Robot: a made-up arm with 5 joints.
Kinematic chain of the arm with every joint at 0, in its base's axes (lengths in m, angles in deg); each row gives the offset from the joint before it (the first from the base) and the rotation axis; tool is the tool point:
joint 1: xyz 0 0 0.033 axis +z
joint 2: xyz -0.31 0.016 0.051 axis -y
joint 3: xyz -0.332 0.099 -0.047 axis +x
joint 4: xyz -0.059 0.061 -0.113 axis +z
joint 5: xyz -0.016 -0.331 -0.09 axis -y
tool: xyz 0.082 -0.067 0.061
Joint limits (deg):
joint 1: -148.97..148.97
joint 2: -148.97..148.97
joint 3: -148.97..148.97
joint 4: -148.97..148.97
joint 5: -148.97..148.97
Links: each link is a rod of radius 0.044 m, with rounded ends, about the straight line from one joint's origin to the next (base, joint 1, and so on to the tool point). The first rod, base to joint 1, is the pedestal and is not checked.
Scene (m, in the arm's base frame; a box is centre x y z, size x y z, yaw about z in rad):
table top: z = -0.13
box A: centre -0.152 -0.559 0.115 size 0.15 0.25 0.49 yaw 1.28
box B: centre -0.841 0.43 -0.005 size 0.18 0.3 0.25 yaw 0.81
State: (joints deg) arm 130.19 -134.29 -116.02 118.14 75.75
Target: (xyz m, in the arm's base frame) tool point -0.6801 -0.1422 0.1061
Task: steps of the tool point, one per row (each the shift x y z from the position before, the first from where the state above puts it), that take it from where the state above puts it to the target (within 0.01 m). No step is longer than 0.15 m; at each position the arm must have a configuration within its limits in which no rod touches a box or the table.
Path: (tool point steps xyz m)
1: -0.0945 -0.0737 -0.0018
2: -0.1053 -0.0424 -0.0033
3: -0.1064 -0.0121 -0.0052
4: -0.0995 0.0146 -0.0073
5: -0.0867 0.0363 -0.0092
6: -0.0700 0.0519 -0.0111
7: -0.0518 0.0611 -0.0126
8: -0.0755 0.0016 0.0347
9: -0.0839 0.0093 0.0094
10: -0.0852 0.0194 -0.0151
11: -0.0805 0.0308 -0.0367
12: -0.0711 0.0429 -0.0551

